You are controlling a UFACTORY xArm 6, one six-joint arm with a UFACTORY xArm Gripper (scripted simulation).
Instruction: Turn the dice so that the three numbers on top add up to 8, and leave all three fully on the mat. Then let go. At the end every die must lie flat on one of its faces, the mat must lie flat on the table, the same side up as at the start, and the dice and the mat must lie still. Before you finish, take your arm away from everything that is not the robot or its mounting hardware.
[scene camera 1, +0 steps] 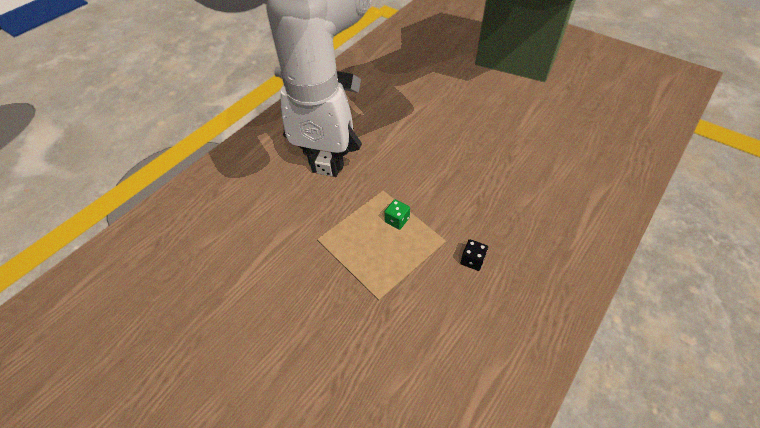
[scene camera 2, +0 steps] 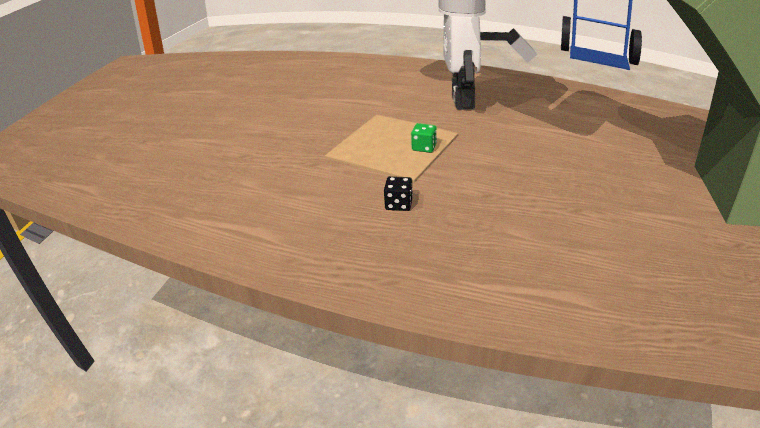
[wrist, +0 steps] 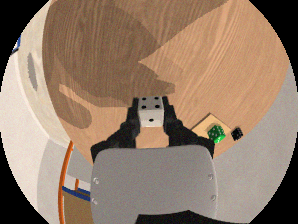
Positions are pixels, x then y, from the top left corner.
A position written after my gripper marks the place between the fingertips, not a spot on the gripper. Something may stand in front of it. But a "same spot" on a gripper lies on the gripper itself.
My gripper shows in scene camera 1, in scene camera 2 and in the wrist view (150, 104). One and the same spot on my gripper: (scene camera 2: 465, 91) is (scene camera 1: 340, 158).
